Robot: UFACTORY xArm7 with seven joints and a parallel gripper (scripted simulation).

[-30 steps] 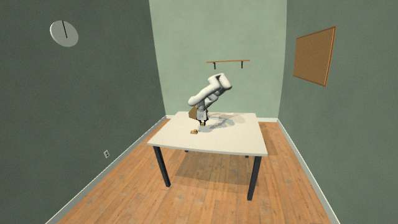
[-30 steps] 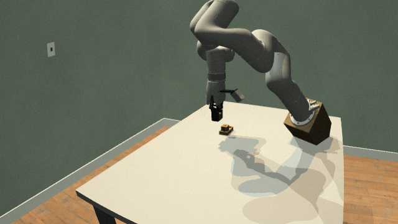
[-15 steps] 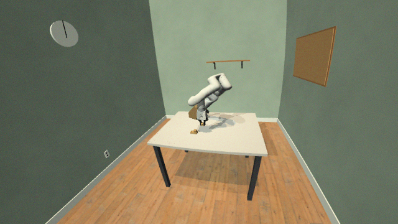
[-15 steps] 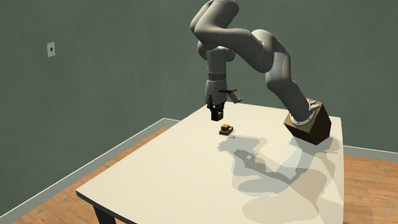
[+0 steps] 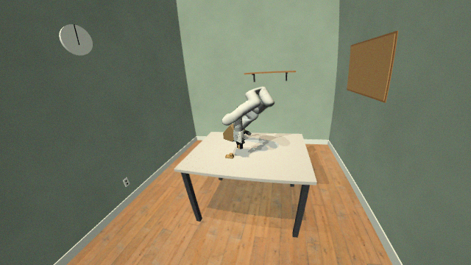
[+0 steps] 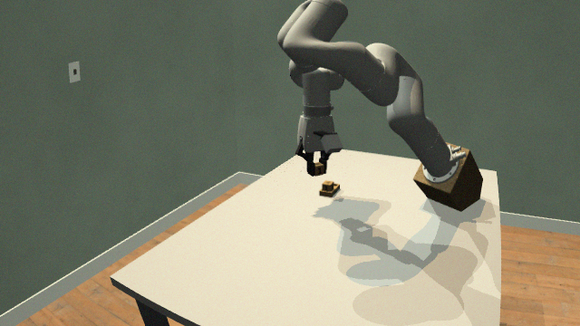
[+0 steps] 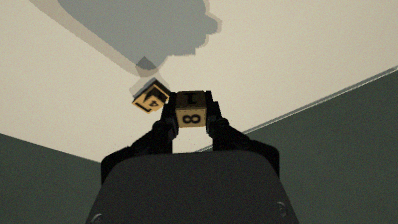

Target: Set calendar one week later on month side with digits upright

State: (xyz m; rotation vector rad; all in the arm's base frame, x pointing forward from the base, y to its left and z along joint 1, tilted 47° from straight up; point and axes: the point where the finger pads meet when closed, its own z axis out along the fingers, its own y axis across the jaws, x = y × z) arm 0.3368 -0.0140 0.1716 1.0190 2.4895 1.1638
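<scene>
Right now the digit cube is 1 cm below my hand. Also, from my hand: wooden calendar tray: 11 cm to the right, 11 cm below.
</scene>
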